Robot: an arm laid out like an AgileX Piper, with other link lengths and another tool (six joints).
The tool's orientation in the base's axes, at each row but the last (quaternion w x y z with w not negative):
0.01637, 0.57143, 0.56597, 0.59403
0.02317, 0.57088, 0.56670, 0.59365
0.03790, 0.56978, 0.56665, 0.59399
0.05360, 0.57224, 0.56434, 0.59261
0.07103, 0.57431, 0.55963, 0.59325
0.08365, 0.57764, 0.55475, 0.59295
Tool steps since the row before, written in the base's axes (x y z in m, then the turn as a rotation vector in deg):
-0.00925, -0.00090, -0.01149, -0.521, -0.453, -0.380
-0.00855, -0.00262, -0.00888, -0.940, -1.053, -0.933
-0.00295, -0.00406, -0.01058, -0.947, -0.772, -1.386
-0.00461, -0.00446, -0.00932, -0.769, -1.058, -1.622
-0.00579, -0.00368, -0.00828, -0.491, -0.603, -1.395
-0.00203, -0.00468, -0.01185, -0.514, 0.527, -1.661
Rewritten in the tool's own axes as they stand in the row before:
-0.00498, -0.01342, -0.00366, -0.372, -0.427, -0.548
-0.00459, -0.01057, -0.00510, -0.992, -0.859, -1.068
-0.00849, -0.00791, -0.00160, -1.083, -1.288, -0.764
-0.00736, -0.00790, -0.00339, -1.492, -1.254, -0.737
-0.00575, -0.00807, -0.00418, -1.116, -1.095, -0.326
-0.00983, -0.00831, -0.00085, -0.430, -1.727, 0.366

